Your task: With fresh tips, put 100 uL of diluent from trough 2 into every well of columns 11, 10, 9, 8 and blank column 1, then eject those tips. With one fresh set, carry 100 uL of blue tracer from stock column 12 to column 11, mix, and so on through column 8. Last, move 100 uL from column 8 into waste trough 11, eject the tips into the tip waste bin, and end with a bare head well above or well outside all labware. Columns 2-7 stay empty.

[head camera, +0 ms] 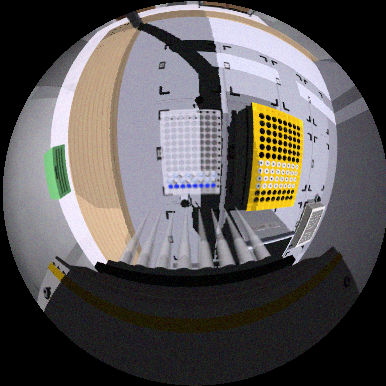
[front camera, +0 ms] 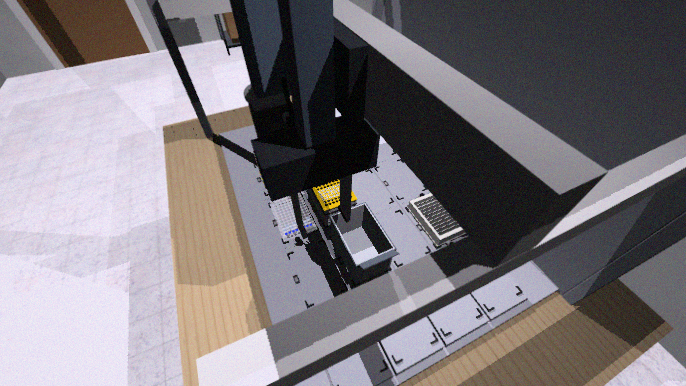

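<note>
The clear well plate (front camera: 290,212) (head camera: 182,140) has a row of deep blue wells at its near end, with pale bluish wells beside it. The pipetting head (head camera: 195,300) carries tips (head camera: 204,245); they hang raised, apart from the plate in the head camera view. Whether they hold liquid cannot be told. The yellow tip rack (front camera: 334,194) (head camera: 255,150) has a band of white tips between empty holes. The tip waste bin (front camera: 387,257) stands beside the plate; no tips show in its visible part. The multi-channel trough (front camera: 436,220) (head camera: 310,225) stands at the right. My plate gripper (front camera: 325,228) is open and empty, hanging over the plate-and-bin area.
A dark wall panel (front camera: 430,130) rises at the right. A rail (front camera: 400,295) crosses the front of the deck. The wooden border (front camera: 200,210) (head camera: 92,150) runs along the left. A green object (head camera: 57,172) shows beyond it at the far left.
</note>
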